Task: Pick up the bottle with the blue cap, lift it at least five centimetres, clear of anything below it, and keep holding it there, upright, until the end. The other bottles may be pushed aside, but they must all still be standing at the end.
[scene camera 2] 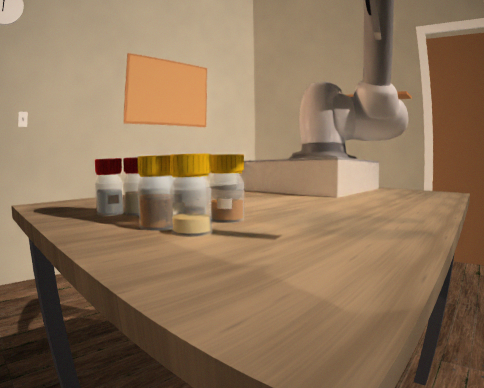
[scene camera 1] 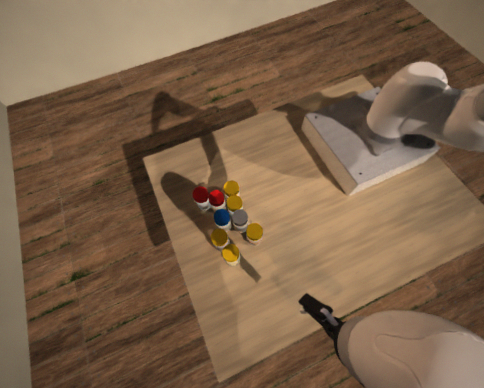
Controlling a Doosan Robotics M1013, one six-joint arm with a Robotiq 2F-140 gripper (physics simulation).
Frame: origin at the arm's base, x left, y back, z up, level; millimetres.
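Seen in the pictures: gripper, fingertip midpoint: (scene camera 2: 435,33) (scene camera 1: 327,336); arm's base, link origin: (scene camera 1: 381,132).
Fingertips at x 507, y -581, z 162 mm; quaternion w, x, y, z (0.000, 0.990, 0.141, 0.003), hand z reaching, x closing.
Observation:
Offsets run from my fingertips to a thing's middle. "*": to the spot under its first point. Level surfaces: height alone.
The blue-capped bottle @[dx -421, dy -119, dz -205 mm] (scene camera 1: 222,218) stands upright inside a tight cluster, in scene camera 1. A grey-capped bottle @[dx -395, dy -61, dz -205 mm] (scene camera 1: 240,219) is close on its right, a red-capped bottle @[dx -496, dy -111, dz -205 mm] (scene camera 1: 216,198) just above it and a yellow-capped bottle @[dx -358, dy -151, dz -205 mm] (scene camera 1: 219,238) just below it. In scene camera 2 the blue cap does not show; yellow-capped bottles @[dx -295, dy -134, dz -205 mm] (scene camera 2: 190,192) @[* dx -334, dy -166, dz -204 mm] (scene camera 2: 155,192) stand at the front of the cluster. My gripper (scene camera 1: 308,301) is open and empty, seen edge-on above the table's lower part in scene camera 1, well to the lower right of the cluster. In scene camera 2 a small dark part shows at the top edge.
Another red-capped bottle @[dx -532, dy -159, dz -205 mm] (scene camera 1: 201,195) (scene camera 2: 109,187) and more yellow-capped bottles @[dx -510, dy -48, dz -205 mm] (scene camera 1: 231,188) @[dx -453, dy -59, dz -205 mm] (scene camera 1: 234,203) @[dx -330, dy -35, dz -205 mm] (scene camera 1: 254,232) (scene camera 1: 231,254) stand upright around it on the wooden table @[dz -258 mm] (scene camera 1: 350,235) (scene camera 2: 325,280). The arm's base block (scene camera 1: 345,145) (scene camera 2: 300,176) stands to the right of the cluster.

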